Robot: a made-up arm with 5 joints.
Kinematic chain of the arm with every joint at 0, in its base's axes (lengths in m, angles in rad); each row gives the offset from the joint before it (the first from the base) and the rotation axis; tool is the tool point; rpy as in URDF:
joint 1: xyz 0 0 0.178 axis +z
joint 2: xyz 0 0 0 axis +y
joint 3: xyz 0.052 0 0.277 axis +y
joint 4: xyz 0.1 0 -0.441 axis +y
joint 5: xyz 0.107 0 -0.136 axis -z
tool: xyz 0 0 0 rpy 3.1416 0 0
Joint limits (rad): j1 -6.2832..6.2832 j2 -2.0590..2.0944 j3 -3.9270..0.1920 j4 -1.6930..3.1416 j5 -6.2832..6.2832
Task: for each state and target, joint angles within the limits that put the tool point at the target. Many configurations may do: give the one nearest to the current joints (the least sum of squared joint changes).
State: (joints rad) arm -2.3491 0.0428 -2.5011 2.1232 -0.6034
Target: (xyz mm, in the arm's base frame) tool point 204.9 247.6 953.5
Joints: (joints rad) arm -2.2621 -0.6061 -2.9653 1.5023 -0.6034
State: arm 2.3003 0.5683 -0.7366 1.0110 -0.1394
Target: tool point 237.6 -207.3 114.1
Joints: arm 2.4242 1.2851 0.1920 1.0459 -0.1394
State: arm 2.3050 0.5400 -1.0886 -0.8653 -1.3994
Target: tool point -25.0 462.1 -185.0
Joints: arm 1.6248 0.9036 -0.7815 -0.7713 -1.3994
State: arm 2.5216 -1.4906 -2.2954 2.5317 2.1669
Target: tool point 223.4 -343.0 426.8
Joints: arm 2.1481 -1.9455 -1.7046 2.9480 2.1669
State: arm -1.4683 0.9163 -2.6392 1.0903 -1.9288
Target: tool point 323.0 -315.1 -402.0
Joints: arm -0.7730 1.5239 -1.8638 1.4179 -1.9288
